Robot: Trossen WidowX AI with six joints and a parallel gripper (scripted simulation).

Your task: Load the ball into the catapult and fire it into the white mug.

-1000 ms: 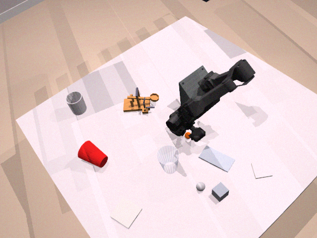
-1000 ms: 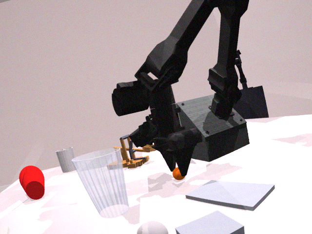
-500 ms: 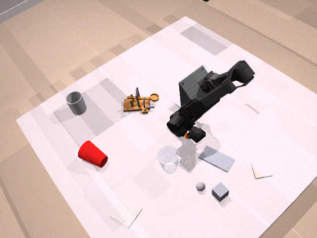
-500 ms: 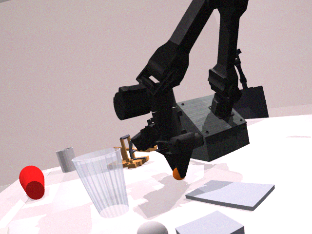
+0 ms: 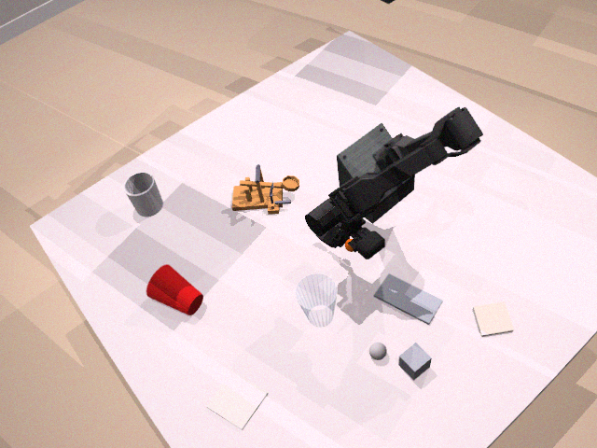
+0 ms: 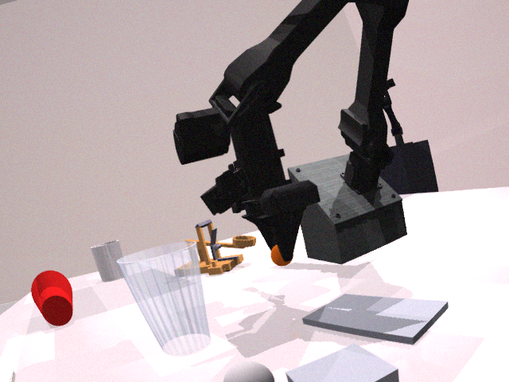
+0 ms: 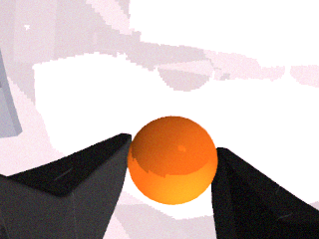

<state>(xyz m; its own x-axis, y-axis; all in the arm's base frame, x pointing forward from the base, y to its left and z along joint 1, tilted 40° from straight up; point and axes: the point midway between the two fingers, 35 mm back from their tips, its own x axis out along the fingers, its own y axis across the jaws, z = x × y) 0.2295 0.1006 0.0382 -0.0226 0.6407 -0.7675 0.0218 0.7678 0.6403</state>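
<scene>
Now: the wooden catapult 2 cm ahead of my gripper tip and 30 cm to the right of it. Round my gripper tip: orange ball (1 cm above); clear ribbed cup (17 cm ahead, 7 cm to the left, 2 cm below); grey slab (2 cm behind, 18 cm to the left, 5 cm below).
</scene>
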